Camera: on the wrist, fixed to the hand. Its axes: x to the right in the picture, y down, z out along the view.
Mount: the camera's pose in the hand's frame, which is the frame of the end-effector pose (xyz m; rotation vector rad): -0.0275 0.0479 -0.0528 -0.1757 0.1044 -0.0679
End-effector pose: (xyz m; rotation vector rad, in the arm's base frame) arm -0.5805 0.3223 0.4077 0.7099 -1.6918 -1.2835
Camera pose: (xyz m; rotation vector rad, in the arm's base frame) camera -0.5181 0.3361 0.4496 0.7216 -1.4621 -1.3986
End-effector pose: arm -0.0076 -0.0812 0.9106 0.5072 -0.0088 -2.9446
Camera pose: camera 0.0428 -0.1233 0.8715 0.6450 0.2817 -2.9425
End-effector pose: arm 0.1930 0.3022 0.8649 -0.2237 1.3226 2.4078
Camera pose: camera 0.1965 0.2278 0.8821 -0.4407 1.1264 2.4848
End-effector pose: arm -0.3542 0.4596 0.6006 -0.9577 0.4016 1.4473
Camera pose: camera -0.3869 0.3953 0.5755 -1.1809 0.3186 1.3912
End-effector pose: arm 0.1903 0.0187 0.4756 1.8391 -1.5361 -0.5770
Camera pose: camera 0.1889 0.0522 0.5442 1.7638 -1.3164 -0.6172
